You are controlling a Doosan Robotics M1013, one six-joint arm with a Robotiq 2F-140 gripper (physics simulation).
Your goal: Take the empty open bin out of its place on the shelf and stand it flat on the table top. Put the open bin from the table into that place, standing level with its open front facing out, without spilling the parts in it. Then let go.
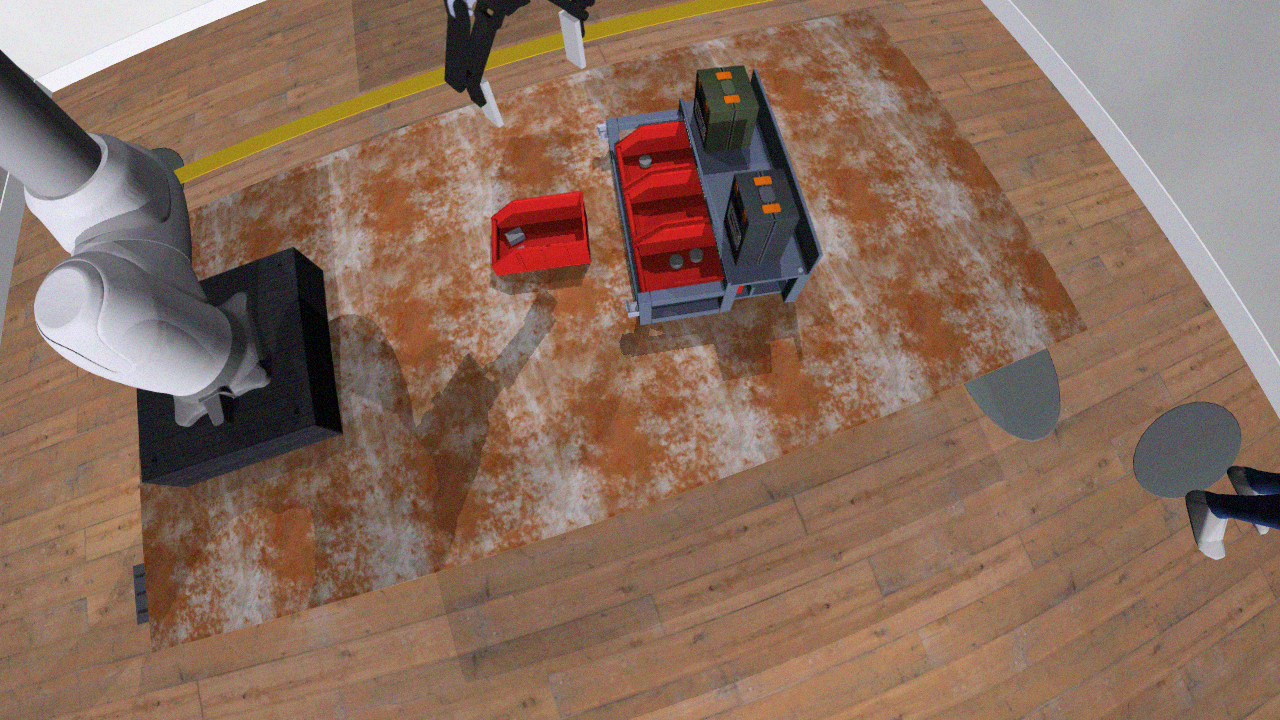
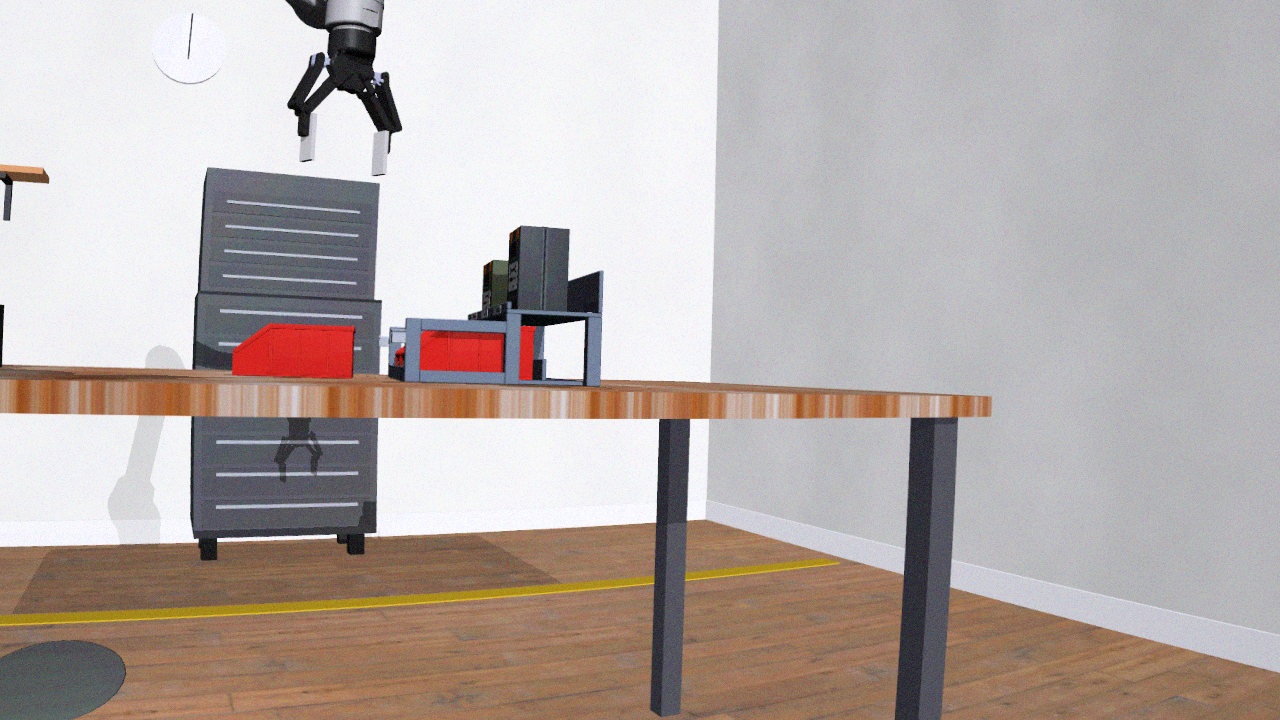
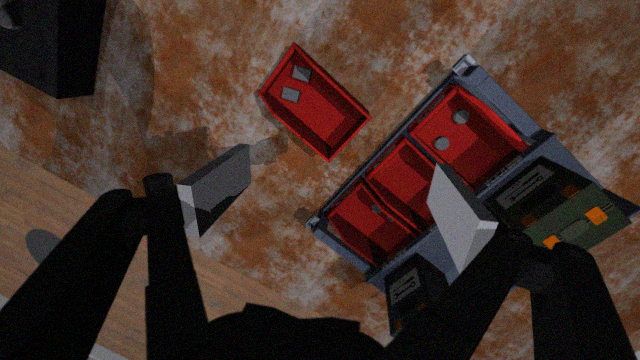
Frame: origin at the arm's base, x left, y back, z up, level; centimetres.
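Seen in the pictures: gripper, fingertip midpoint: (image 1: 536, 90) (image 2: 343, 168) (image 3: 337, 173); arm's base, origin of the base link: (image 1: 216, 358).
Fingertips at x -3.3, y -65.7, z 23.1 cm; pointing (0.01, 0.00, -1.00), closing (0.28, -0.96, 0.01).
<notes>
Offsets run from my fingertips to a thing's top centre. "spot": to the spot under its first point.
The empty red open bin @(spot: dy -16.3, dx -5.2, dz -31.3 cm) (image 1: 664, 207) (image 3: 402, 167) sits in the middle place of the blue-grey shelf (image 1: 711, 184) (image 2: 592, 349) (image 3: 495, 92), between two red bins with round grey parts. The other red open bin @(spot: dy +3.4, dx -0.3, dz -31.9 cm) (image 1: 556, 234) (image 2: 299, 351) (image 3: 320, 112) stands flat on the table top (image 1: 671, 429) (image 2: 805, 404) in front of the shelf. Its low sloped front faces away from the shelf. Two grey angular parts @(spot: dy +10.2, dx +2.7, dz -30.4 cm) (image 3: 301, 73) lie in it near that front. My gripper (image 1: 538, 94) (image 2: 343, 166) (image 3: 337, 173) is open and empty, pointing down high above the table and bins.
A green box @(dy -29.9, dx -0.9, dz -12.3 cm) (image 1: 723, 107) (image 2: 494, 284) (image 3: 575, 220) and a dark grey box @(dy -22.0, dx -22.6, dz -9.8 cm) (image 1: 760, 214) (image 2: 538, 268) (image 3: 417, 290) stand on the shelf's raised rear deck. The black robot base block (image 1: 299, 313) (image 3: 75, 50) is at the table's other end. A person's feet (image 1: 1208, 528) show beyond the table.
</notes>
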